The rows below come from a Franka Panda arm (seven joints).
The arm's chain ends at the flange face. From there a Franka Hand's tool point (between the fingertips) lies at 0.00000 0.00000 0.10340 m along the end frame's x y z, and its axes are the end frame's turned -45 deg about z.
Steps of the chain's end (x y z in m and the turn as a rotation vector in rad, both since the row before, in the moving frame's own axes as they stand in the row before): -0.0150 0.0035 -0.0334 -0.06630 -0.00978 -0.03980; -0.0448 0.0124 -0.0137 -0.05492 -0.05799 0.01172; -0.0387 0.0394 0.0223 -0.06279 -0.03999 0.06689; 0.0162 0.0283 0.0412 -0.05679 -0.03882 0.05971; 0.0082 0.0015 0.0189 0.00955 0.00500 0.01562
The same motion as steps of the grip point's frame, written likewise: -0.0186 -0.0039 -0.0336 -0.03997 -0.05380 -0.03980; -0.0487 -0.0232 -0.0140 0.00217 -0.07984 0.01172; -0.0628 0.0019 0.0220 -0.01612 -0.07268 0.06689; -0.0156 0.0326 0.0410 -0.01271 -0.06761 0.05971; 0.0058 0.0065 0.0189 0.00322 0.01029 0.01562
